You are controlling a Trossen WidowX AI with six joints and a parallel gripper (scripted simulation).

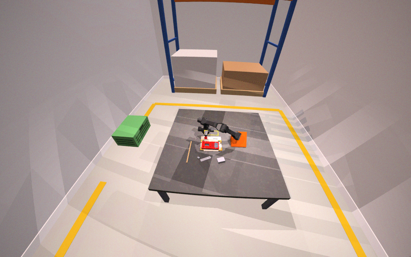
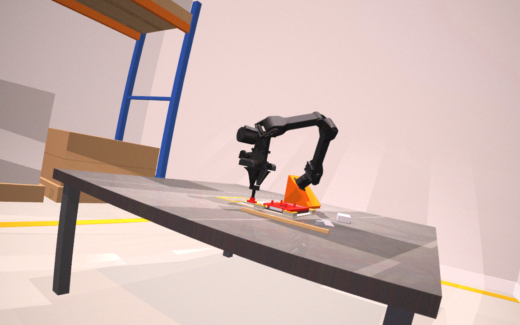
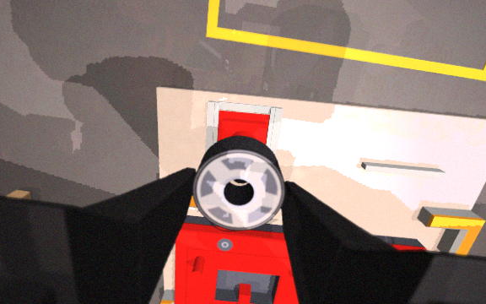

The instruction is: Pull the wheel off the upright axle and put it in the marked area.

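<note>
The black axle is 40 mm below my gripper tip. Also, from my gripper tip: wheel right at my gripper tip; wooden stick 240 mm to the left, 140 mm ahead, 70 mm below.
</note>
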